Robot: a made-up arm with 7 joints. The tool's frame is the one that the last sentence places.
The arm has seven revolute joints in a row. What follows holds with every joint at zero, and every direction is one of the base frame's.
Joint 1 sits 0.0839 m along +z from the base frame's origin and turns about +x.
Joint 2 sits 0.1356 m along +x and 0.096 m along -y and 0.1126 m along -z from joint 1 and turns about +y.
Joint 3 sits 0.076 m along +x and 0.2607 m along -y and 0.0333 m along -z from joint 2 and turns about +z.
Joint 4 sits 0.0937 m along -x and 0.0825 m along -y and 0.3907 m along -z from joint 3 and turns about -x.
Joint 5 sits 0.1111 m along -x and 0.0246 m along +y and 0.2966 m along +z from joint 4 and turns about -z.
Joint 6 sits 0.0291 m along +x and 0.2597 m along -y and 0.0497 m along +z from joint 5 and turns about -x.
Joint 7 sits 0.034 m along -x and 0.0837 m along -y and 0.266 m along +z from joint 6 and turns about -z.
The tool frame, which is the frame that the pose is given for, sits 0.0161 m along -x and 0.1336 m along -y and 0.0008 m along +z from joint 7; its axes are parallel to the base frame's.
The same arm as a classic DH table. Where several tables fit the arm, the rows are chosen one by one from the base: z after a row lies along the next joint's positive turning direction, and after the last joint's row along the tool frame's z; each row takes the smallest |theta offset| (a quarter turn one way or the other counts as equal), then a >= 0, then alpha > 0; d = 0 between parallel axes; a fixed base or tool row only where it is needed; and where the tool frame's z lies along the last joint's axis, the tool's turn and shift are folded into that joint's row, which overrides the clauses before.
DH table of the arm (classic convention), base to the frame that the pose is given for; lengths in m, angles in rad. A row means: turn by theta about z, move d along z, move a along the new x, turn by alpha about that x. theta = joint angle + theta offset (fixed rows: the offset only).
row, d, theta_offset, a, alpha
base (fixed), 0.0839, 1.5708, 0.0000, 1.5708
joint 1, 0.1356, -1.5708, 0.1126, -1.5708
joint 2, -0.3567, -1.5708, 0.0760, 1.5708
joint 3, -0.4240, -1.5708, 0.0825, 1.5708
joint 4, 0.2048, 0.0000, -0.0246, 1.5708
joint 5, -0.3463, 0.0000, 0.2597, -1.5708
joint 6, 0.0049, 0.0000, 0.0837, 1.5708
joint 7, 0.0000, 0.1199, 0.1346, 3.1416
tool (fixed), 0.2668, 1.6907, 0.0000, 0.0000

